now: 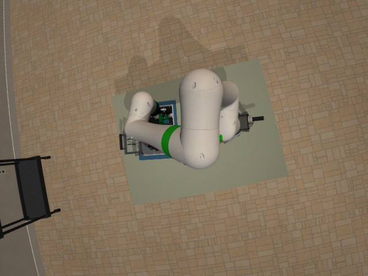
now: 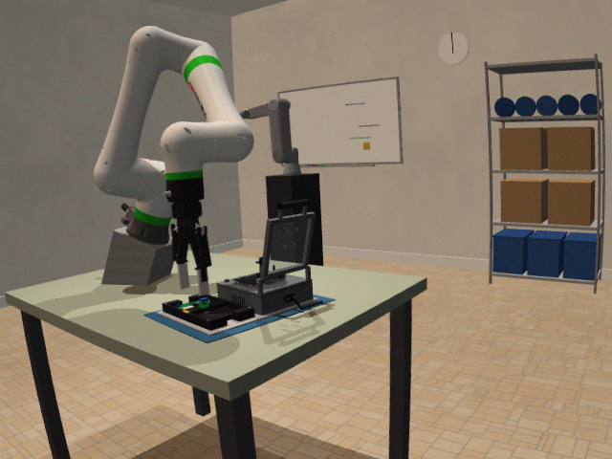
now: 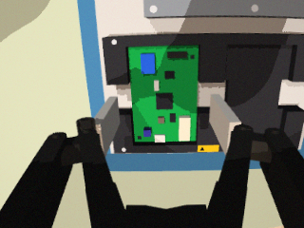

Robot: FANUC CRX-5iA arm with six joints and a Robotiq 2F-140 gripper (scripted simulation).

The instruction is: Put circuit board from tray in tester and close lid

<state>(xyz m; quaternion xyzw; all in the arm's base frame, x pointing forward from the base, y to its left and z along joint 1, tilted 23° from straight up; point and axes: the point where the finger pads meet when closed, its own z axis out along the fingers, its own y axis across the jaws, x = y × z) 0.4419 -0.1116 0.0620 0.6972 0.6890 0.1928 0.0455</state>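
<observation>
Right now my hand is 60 mm above the green circuit board. The rest, counted from my hand: lid: 180 mm ahead, 170 mm to the left, 100 mm above.
</observation>
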